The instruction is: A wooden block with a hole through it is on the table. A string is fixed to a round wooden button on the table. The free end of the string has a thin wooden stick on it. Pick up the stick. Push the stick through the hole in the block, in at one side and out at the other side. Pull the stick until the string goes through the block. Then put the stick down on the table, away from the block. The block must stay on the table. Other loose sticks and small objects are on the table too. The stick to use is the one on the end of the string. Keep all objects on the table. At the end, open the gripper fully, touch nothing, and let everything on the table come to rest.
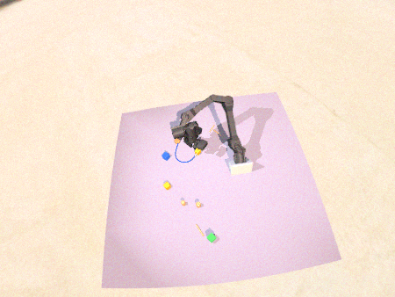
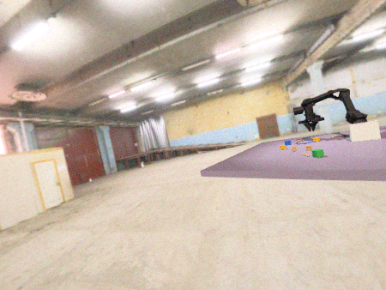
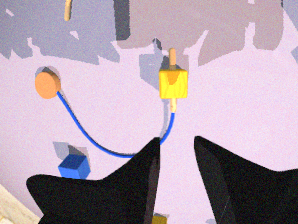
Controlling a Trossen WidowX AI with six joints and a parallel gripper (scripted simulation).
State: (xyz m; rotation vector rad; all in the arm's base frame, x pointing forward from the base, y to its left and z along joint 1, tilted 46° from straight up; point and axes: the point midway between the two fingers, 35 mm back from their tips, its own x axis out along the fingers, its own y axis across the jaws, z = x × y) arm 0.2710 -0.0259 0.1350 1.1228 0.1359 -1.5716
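Right now the yellow cube is 80 mm below my gripper tip, 20 mm to the right of it and 20 mm behind it. From my gripper tip the other things lie so: thin wooden stick (80 mm below, 10 mm to the right, 10 mm behind); then blue cube (190 mm ahead, 70 mm below, 10 mm to the right); then round wooden button (130 mm to the right, 120 mm ahead, 80 mm below).
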